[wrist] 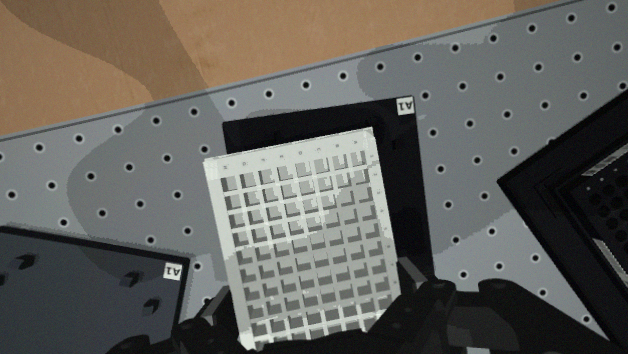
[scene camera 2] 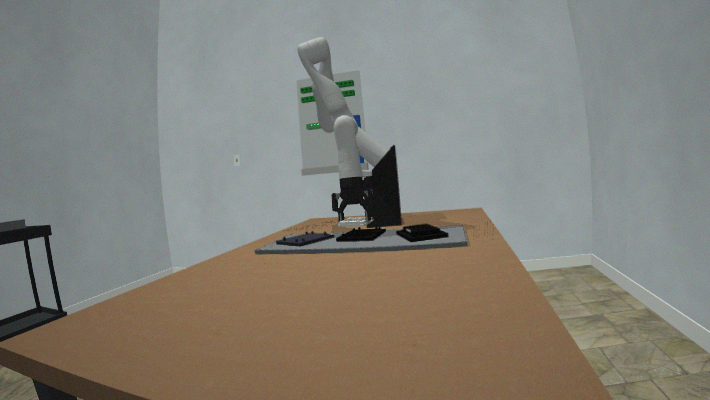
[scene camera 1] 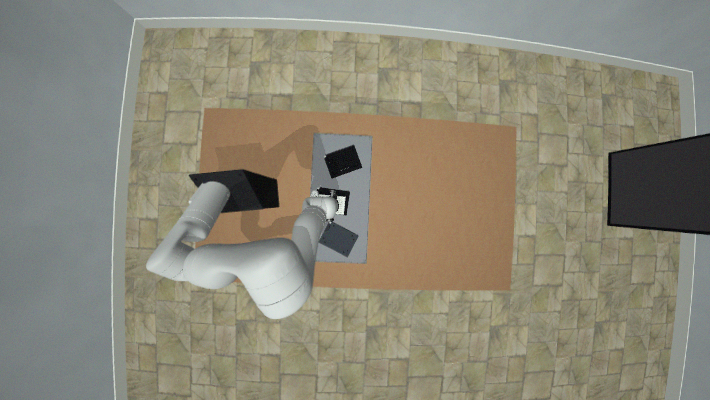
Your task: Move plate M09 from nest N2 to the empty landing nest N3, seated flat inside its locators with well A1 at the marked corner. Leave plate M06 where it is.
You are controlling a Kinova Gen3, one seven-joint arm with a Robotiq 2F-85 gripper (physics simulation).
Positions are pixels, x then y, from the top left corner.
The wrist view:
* my gripper: 317, 289
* white well plate: 304, 227
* black nest: 558, 238
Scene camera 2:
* my gripper: 355, 223
